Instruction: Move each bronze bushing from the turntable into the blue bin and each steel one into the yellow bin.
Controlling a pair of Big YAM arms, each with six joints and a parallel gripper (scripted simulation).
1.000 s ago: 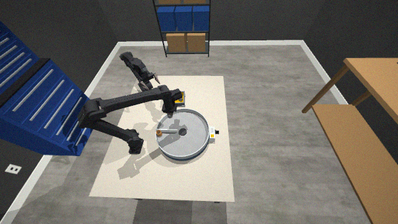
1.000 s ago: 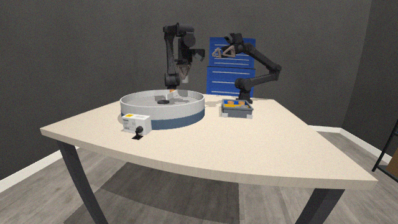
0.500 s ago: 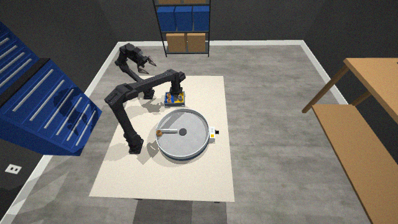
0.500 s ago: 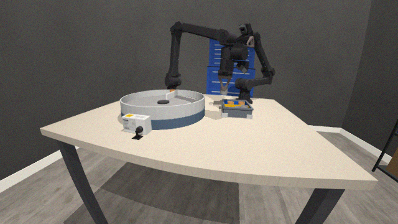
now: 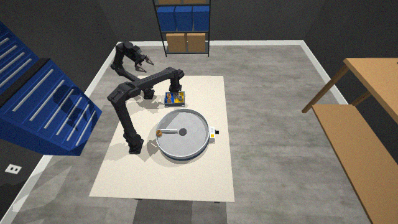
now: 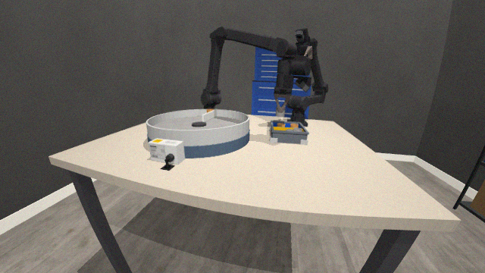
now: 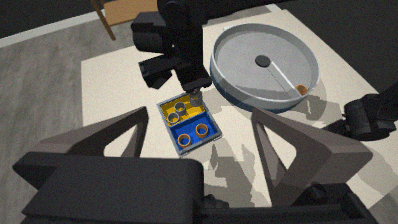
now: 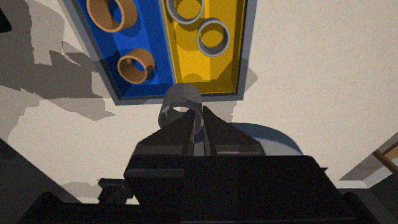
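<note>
My right hand is 10 mm short of the yellow bin, 40 mm to the right of it and 110 mm above it. From my right hand the other things lie so: grey bin tray (40 mm behind, 40 mm to the left, 100 mm below); blue bin (80 mm behind, 40 mm to the left, 110 mm below).
</note>
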